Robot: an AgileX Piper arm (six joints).
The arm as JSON. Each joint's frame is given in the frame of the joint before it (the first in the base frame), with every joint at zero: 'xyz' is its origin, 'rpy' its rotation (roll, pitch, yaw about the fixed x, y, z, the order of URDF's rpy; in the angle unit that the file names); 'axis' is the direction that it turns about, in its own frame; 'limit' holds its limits. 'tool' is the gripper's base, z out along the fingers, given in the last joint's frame.
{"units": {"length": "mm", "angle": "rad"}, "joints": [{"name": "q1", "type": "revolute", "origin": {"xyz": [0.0, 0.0, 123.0], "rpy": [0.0, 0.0, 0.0]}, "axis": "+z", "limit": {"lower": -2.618, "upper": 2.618}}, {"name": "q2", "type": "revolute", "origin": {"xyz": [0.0, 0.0, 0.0], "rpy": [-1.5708, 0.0, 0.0]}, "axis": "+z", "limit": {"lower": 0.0, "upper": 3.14}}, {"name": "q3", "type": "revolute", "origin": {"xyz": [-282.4, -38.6, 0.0], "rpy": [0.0, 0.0, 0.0]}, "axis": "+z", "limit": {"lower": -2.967, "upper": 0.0}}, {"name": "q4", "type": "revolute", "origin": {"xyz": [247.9, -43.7, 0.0], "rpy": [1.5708, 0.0, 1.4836]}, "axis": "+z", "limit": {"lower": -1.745, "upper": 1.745}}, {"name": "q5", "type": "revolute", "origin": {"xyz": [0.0, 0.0, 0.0], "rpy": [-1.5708, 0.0, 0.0]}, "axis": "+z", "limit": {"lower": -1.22, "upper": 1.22}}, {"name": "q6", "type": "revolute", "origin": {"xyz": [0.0, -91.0, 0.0], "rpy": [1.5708, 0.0, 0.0]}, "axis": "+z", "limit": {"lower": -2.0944, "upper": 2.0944}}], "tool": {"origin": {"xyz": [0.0, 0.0, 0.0], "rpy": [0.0, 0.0, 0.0]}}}
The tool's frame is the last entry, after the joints.
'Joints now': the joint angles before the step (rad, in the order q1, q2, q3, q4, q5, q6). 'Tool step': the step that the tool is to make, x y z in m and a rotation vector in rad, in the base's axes. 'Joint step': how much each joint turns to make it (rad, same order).
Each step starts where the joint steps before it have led.
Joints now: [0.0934 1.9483 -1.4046 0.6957 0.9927 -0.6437]
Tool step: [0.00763 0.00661 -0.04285 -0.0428 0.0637 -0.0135]
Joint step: [0.0229 0.0996 0.0087 -0.0223 -0.0625 0.0154]
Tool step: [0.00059 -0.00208 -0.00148 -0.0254 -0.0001 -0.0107]
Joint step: [0.0000 0.0008 0.0000 -0.0300 -0.0122 0.0239]
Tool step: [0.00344 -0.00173 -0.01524 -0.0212 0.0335 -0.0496]
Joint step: [0.0000 0.0358 0.0000 -0.0193 -0.0302 0.0521]
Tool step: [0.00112 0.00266 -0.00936 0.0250 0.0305 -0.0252]
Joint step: [0.0016 0.0258 0.0000 0.0343 -0.0021 0.0069]
